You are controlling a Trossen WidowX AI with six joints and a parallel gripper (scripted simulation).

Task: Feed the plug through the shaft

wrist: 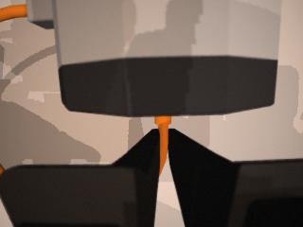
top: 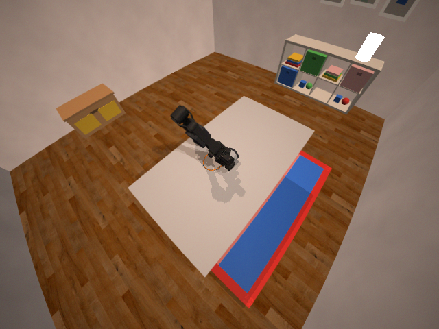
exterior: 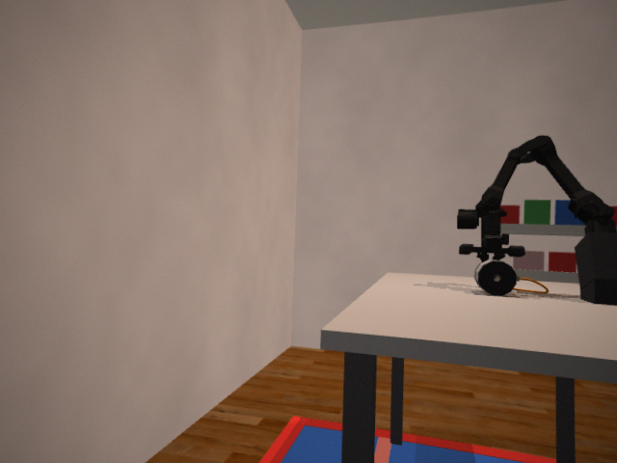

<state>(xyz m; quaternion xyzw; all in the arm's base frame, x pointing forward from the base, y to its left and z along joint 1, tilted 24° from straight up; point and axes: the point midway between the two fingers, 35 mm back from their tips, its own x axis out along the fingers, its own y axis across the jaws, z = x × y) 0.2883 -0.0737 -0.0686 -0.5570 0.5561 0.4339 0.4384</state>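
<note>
The grey plug lies 4 cm to the left of my hand and 3 cm below it.
</note>
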